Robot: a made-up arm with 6 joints.
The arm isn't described. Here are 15 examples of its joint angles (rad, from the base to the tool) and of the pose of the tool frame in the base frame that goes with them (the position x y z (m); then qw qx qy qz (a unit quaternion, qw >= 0)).
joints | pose
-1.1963 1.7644 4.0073 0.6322 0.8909 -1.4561 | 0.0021 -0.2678 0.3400 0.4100 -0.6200 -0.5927 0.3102
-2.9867 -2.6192 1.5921 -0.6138 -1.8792 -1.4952 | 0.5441 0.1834 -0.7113 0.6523 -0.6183 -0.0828 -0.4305
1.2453 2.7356 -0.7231 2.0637 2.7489 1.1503 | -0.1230 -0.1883 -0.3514 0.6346 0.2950 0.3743 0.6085
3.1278 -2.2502 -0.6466 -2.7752 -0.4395 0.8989 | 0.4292 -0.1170 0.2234 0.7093 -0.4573 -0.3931 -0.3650
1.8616 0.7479 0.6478 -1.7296 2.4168 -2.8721 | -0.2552 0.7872 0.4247 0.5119 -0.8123 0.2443 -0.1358
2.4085 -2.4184 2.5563 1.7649 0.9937 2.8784 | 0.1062 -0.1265 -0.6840 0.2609 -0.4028 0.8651 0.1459
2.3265 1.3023 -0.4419 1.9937 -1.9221 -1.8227 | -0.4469 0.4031 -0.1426 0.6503 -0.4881 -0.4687 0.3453
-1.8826 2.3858 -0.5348 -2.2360 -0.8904 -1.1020 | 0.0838 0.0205 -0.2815 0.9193 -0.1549 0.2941 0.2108
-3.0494 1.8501 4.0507 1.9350 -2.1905 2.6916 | -0.2133 -0.0623 0.2804 0.1242 -0.6292 -0.4751 0.6024
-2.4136 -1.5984 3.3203 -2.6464 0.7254 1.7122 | 0.4840 0.2911 -0.3055 0.2741 -0.6900 -0.1096 0.6609
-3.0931 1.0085 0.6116 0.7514 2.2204 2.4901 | -0.9395 0.0415 0.3724 0.5809 0.5848 -0.5561 0.1063
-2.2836 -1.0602 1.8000 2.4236 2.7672 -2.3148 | 0.6951 0.6670 0.4883 0.3790 -0.3606 0.5832 -0.6215
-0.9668 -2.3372 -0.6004 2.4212 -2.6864 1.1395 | -0.2530 0.5242 0.1648 0.2477 0.5185 0.3381 -0.7453
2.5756 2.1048 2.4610 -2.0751 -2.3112 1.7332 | -0.8382 0.4644 -0.0915 0.7344 -0.3267 0.1842 -0.5657
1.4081 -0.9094 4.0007 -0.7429 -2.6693 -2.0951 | 0.0123 -0.4662 0.0681 0.0539 -0.5518 0.3303 -0.7639
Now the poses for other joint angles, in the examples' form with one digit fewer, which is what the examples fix.
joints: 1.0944 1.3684 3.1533 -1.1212 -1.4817 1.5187
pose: 0.316 0.500 0.724 0.345 -0.274 -0.704 0.558
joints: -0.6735 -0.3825 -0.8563 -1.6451 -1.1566 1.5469
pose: 0.097 -0.066 0.394 0.943 0.219 0.117 0.223
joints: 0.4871 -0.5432 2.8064 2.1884 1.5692 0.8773
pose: -0.664 -0.274 0.472 0.363 0.352 0.055 0.861
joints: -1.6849 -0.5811 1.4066 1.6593 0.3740 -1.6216
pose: 0.080 0.605 1.000 0.428 -0.719 -0.420 -0.351
